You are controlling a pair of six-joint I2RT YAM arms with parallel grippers.
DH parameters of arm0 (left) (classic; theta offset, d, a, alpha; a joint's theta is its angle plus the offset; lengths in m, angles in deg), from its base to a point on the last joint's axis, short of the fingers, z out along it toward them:
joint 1: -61.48 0.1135 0.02 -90
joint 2: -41.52 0 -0.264 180
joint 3: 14.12 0 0.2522 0
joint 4: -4.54 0 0.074 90
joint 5: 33.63 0 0 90
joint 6: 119.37 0.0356 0 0
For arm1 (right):
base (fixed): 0 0 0 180
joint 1: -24 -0.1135 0.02 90
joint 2: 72.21 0 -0.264 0
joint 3: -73.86 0 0.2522 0
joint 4: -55.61 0 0.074 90
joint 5: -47.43 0 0 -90
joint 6: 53.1 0.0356 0 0
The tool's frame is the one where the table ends.
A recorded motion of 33 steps. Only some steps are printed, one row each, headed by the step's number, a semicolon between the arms.
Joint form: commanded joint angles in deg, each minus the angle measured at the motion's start. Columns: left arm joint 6, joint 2, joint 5, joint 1, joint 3, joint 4; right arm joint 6, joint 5, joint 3, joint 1, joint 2, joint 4.
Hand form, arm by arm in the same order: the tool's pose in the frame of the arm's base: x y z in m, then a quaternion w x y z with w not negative. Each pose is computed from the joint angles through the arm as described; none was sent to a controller.
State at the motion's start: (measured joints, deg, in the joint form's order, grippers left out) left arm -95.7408 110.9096 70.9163 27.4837 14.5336 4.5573; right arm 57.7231 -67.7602 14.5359 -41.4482 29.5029 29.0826
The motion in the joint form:
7: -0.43 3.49 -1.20 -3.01 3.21 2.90; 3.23 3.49 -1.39 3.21 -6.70 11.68
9: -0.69 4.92 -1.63 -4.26 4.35 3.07; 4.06 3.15 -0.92 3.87 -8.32 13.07
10: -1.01 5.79 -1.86 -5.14 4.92 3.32; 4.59 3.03 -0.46 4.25 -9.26 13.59
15: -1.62 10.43 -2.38 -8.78 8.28 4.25; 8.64 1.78 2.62 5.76 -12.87 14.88
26: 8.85 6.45 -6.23 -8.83 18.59 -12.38; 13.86 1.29 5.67 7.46 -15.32 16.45
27: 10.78 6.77 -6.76 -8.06 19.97 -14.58; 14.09 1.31 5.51 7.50 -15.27 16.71
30: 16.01 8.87 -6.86 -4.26 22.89 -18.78; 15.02 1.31 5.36 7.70 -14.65 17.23
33: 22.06 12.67 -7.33 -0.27 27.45 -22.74; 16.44 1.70 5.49 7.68 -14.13 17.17
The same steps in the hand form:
7: 0.1692 -0.1378 0.1333 0.18593 -0.18046 0.87613 -0.40651; 0.1758 0.3057 0.1987 0.51891 -0.15954 0.79325 0.27573
9: 0.1705 -0.1446 0.1339 0.18273 -0.17477 0.87804 -0.40633; 0.1772 0.2993 0.2031 0.51883 -0.14815 0.79638 0.27323
10: 0.1707 -0.1490 0.1339 0.17971 -0.17146 0.87904 -0.40693; 0.1776 0.2952 0.2050 0.51878 -0.14132 0.79772 0.27300
15: 0.1734 -0.1706 0.1338 0.16629 -0.15075 0.88450 -0.40901; 0.1778 0.2761 0.2059 0.51461 -0.09810 0.80685 0.27304
26: 0.1867 -0.1801 0.1772 0.21444 -0.08620 0.90381 -0.36014; 0.1786 0.2585 0.1995 0.49914 -0.05202 0.82062 0.27338
27: 0.1910 -0.1788 0.1800 0.21995 -0.08007 0.90868 -0.34570; 0.1790 0.2587 0.1997 0.49797 -0.05055 0.82140 0.27344
30: 0.2076 -0.1698 0.1807 0.22714 -0.07211 0.92092 -0.30841; 0.1804 0.2589 0.1964 0.49210 -0.04480 0.82614 0.27079
33: 0.2309 -0.1627 0.1825 0.23525 -0.05963 0.93219 -0.26855; 0.1804 0.2595 0.1931 0.48442 -0.03795 0.82942 0.27561

